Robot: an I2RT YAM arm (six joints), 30 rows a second.
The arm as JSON. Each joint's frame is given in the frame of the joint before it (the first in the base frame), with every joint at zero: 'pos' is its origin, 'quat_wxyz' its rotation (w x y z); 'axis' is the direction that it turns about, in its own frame. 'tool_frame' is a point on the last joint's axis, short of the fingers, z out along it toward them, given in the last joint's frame.
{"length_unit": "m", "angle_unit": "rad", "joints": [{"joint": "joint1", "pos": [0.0, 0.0, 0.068], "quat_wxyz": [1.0, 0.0, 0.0, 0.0], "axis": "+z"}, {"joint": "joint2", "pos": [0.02, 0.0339, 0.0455], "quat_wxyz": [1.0, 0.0, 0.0, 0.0], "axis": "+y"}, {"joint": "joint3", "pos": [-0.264, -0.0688, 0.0], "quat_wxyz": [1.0, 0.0, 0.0, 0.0], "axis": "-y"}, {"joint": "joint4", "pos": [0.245, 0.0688, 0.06], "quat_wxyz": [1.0, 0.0, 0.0, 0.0], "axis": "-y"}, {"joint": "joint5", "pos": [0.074, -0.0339, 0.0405], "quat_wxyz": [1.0, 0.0, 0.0, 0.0], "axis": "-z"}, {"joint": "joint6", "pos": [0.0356, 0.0, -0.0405], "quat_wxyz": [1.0, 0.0, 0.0, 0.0], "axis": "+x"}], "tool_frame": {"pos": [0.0, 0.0, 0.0], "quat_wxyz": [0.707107, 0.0, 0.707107, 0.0]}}
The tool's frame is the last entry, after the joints.
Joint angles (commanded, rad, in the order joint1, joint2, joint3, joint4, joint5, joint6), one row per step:
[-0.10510, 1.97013, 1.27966, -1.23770, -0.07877, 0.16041]
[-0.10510, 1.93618, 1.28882, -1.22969, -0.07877, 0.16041]
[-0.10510, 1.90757, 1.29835, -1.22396, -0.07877, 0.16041]
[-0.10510, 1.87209, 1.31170, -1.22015, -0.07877, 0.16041]
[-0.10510, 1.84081, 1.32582, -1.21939, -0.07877, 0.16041]
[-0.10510, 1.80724, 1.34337, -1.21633, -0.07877, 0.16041]
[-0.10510, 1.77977, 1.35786, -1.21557, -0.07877, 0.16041]
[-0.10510, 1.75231, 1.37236, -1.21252, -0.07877, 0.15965]
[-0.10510, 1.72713, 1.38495, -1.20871, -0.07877, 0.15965]
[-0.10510, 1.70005, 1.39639, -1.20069, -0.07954, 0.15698]
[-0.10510, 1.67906, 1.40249, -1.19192, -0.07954, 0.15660]
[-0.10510, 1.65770, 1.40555, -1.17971, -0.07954, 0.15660]
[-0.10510, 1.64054, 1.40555, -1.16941, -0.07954, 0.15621]
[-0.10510, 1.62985, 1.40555, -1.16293, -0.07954, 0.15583]
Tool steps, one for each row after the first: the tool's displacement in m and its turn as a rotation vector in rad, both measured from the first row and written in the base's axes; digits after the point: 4 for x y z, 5 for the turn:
[0.0015, -0.0002, 0.0114, -0.00536, -0.05084, 0.00000]
[0.0026, -0.0003, 0.0216, -0.00997, -0.09447, 0.00000]
[0.0035, -0.0004, 0.0347, -0.01549, -0.14682, 0.00000]
[0.0039, -0.0004, 0.0471, -0.02033, -0.19272, 0.00000]
[0.0044, -0.0005, 0.0610, -0.02601, -0.24660, 0.00000]
[0.0041, -0.0004, 0.0725, -0.03050, -0.28909, 0.00000]
[0.0036, -0.0004, 0.0842, -0.03508, -0.33392, 0.00075]
[0.0028, -0.0003, 0.0948, -0.03946, -0.37527, 0.00075]
[0.0016, -0.0001, 0.1057, -0.04323, -0.42188, 0.00330]
[0.0003, 0.0000, 0.1135, -0.04700, -0.45757, 0.00370]
[-0.0011, 0.0001, 0.1207, -0.05091, -0.49400, 0.00373]
[-0.0027, 0.0003, 0.1258, -0.05381, -0.52133, 0.00414]
[-0.0036, 0.0004, 0.1290, -0.05561, -0.53844, 0.00454]

